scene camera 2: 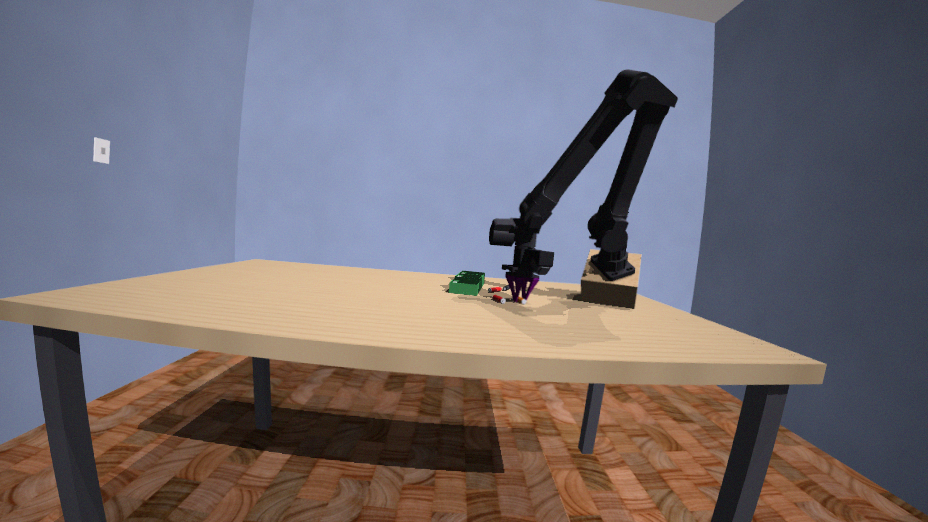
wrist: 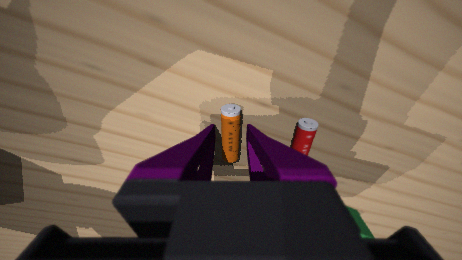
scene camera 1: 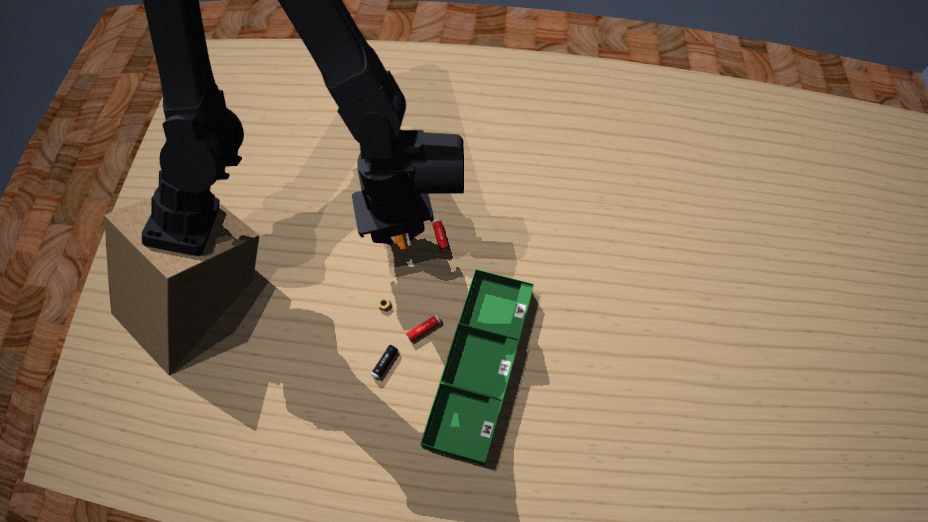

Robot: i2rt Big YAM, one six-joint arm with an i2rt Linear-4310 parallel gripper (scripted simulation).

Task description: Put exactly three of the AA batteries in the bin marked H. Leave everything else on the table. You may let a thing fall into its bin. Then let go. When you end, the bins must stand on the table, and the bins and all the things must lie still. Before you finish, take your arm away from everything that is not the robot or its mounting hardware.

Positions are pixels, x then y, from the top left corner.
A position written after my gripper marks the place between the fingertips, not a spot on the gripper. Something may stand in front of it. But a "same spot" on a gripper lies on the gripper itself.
Labels:
my gripper: scene camera 2; wrist; scene camera 1 400, 239
same spot on my gripper: (wrist: 298, 204) = (scene camera 2: 523, 274)

